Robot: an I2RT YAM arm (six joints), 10 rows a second.
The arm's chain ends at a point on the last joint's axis. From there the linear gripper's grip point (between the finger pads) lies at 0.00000 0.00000 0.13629 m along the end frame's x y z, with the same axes.
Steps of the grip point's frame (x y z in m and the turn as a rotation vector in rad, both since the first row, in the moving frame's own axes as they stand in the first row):
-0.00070, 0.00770, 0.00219, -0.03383, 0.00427, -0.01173
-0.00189, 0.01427, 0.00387, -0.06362, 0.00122, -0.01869
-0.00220, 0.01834, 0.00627, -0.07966, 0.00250, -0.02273
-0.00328, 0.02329, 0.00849, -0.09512, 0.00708, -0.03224
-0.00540, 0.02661, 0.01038, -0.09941, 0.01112, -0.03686
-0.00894, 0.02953, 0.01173, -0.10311, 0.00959, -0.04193
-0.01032, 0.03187, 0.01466, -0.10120, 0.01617, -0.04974
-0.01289, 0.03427, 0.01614, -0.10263, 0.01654, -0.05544
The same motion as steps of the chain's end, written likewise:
-0.00131, 0.00309, 0.00227, -0.03383, 0.00427, -0.01173
-0.00214, 0.00561, 0.00415, -0.06362, 0.00122, -0.01869
-0.00266, 0.00750, 0.00670, -0.07966, 0.00250, -0.02273
-0.00445, 0.01036, 0.00911, -0.09512, 0.00708, -0.03224
-0.00716, 0.01311, 0.01106, -0.09941, 0.01112, -0.03686
-0.01054, 0.01553, 0.01246, -0.10311, 0.00959, -0.04193
-0.01286, 0.01816, 0.01537, -0.10120, 0.01617, -0.04974
-0.01553, 0.02038, 0.01688, -0.10263, 0.01654, -0.05544

